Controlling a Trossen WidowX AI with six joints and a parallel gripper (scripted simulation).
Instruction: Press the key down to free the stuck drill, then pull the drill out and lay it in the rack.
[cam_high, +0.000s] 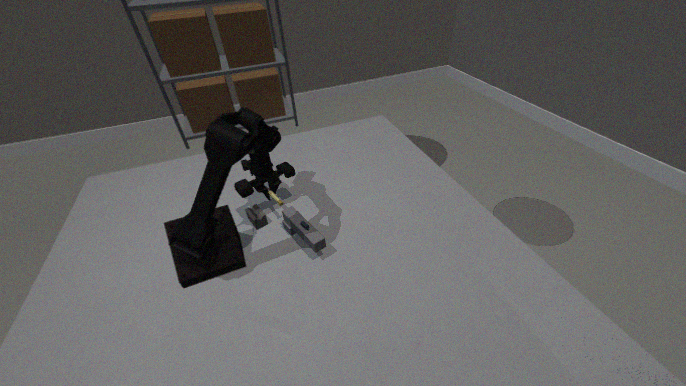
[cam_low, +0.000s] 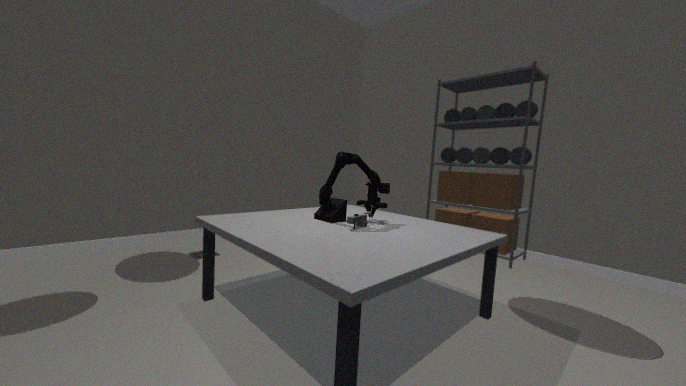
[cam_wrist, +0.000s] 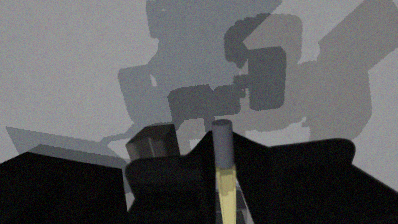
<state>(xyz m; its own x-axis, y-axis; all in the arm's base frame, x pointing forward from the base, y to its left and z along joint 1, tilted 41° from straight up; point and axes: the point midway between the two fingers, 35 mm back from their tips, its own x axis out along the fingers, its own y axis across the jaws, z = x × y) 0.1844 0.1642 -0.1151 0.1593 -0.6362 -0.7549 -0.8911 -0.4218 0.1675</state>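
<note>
My gripper tip is now 40 mm below the drill, 30 mm to the left of it and 20 mm short of it. Also, from my gripper tip: grey holder block (180 mm to the right, 90 mm ahead, 10 mm above); rack (60 mm to the right, 50 mm behind, 10 mm below); blue key (200 mm to the right, 100 mm ahead, 20 mm above).
</note>
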